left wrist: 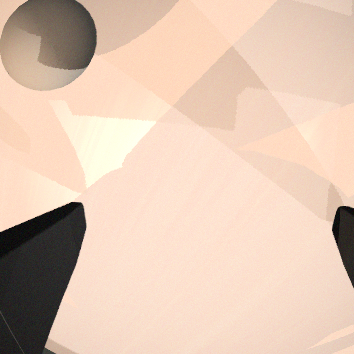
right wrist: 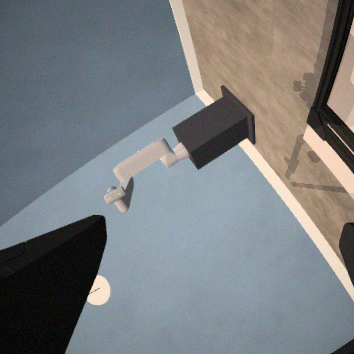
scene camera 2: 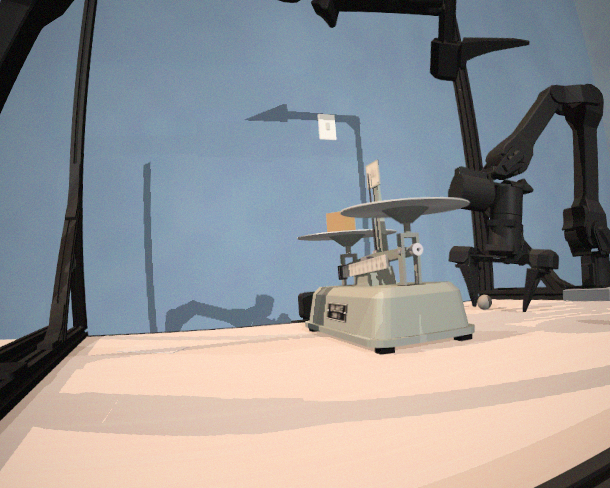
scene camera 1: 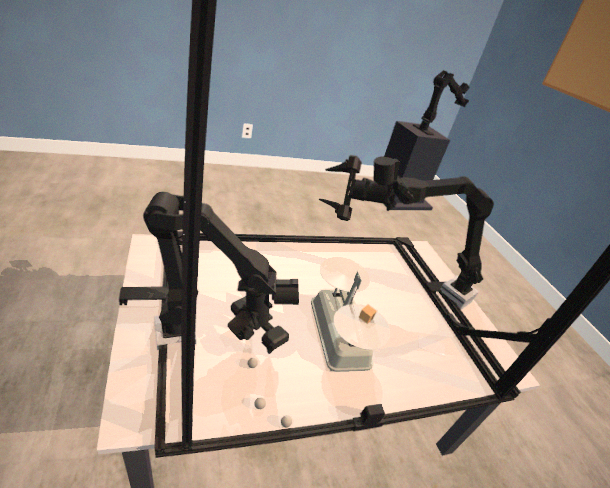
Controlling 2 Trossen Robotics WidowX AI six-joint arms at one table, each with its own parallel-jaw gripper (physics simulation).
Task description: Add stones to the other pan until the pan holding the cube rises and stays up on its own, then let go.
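Where they show: left gripper, fingertip midpoint: (left wrist: 215, 218) (scene camera 2: 498, 309) (scene camera 1: 259, 342); right gripper, fingertip midpoint: (right wrist: 230, 233) (scene camera 1: 322, 184); left arm's base, link origin: (scene camera 2: 596, 286) (scene camera 1: 174, 327); right arm's base, link origin: (scene camera 1: 461, 287).
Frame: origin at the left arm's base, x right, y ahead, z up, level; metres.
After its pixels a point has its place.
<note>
The orange cube (scene camera 1: 367, 313) @(y 0.457, x 0.170, z 0.152 m) (scene camera 2: 340, 221) @(y 0.477, x 0.147, z 0.138 m) rests on one pan (scene camera 1: 351, 333) @(y 0.402, x 0.202, z 0.122 m) (scene camera 2: 312, 236) @(y 0.505, x 0.182, z 0.121 m) of the grey-green balance (scene camera 1: 339, 351) @(y 0.395, x 0.194, z 0.043 m) (scene camera 2: 417, 310) @(y 0.501, x -0.034, z 0.020 m). The other pan (scene camera 1: 336, 269) @(y 0.462, x -0.023, z 0.135 m) (scene camera 2: 407, 205) @(y 0.503, x -0.032, z 0.132 m) shows no stones on it; the beam tilts up toward it. Three round grey stones lie on the table at the lower left in scene camera 1: one stone (scene camera 1: 252, 362) @(y 0.174, x 0.152, z 0.003 m), another (scene camera 1: 259, 403) @(y 0.160, x 0.266, z 0.004 m) and a third (scene camera 1: 286, 421) @(y 0.207, x 0.325, z 0.004 m). My left gripper (scene camera 1: 258, 346) @(y 0.216, x 0.081, z -0.015 m) (scene camera 2: 499, 307) @(y 0.216, x 0.081, z -0.015 m) (left wrist: 215, 218) @(y 0.216, x 0.081, z -0.015 m) is open, pointing down low over the table. A stone (left wrist: 48, 45) @(y 0.176, x 0.138, z 0.004 m) shows ahead of its fingers. My right gripper (scene camera 1: 324, 184) @(y 0.446, x -0.205, z 0.319 m) (right wrist: 230, 233) @(y 0.446, x -0.205, z 0.319 m) is open, raised high behind the balance.
A black frame rail (scene camera 1: 315, 430) @(y 0.281, x 0.348, z -0.028 m) runs along the table's front edge, with a small black block (scene camera 1: 372, 414) @(y 0.402, x 0.374, z 0.031 m) on it. A tall black post (scene camera 1: 197, 127) @(y -0.010, x 0.317, z 0.666 m) stands in front of the left arm. In scene camera 2 a stone (scene camera 2: 484, 301) @(y 0.189, x 0.137, z -0.005 m) shows between the left fingers.
</note>
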